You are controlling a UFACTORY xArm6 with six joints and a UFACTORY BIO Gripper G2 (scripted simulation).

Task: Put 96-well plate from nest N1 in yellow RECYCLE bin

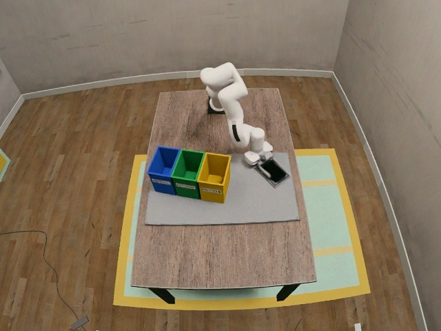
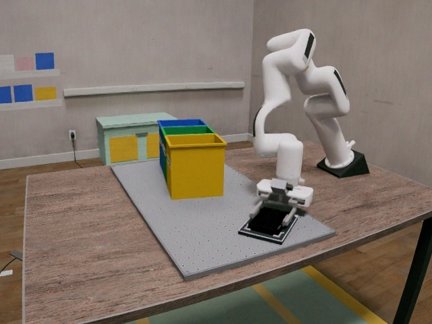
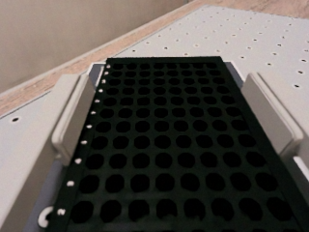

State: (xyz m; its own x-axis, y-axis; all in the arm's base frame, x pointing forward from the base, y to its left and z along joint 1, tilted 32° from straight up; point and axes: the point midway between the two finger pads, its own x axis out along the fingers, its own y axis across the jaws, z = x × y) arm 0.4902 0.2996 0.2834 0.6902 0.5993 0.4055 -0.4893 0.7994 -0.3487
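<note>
Right now the black 96-well plate is 1 cm below my hand. The rest, counted from my hand: yellow recycle bin: 8 cm ahead, 32 cm to the right, 6 cm above; plate nest N1: 2 cm below; green bin: 5 cm ahead, 45 cm to the right, 6 cm above.
</note>
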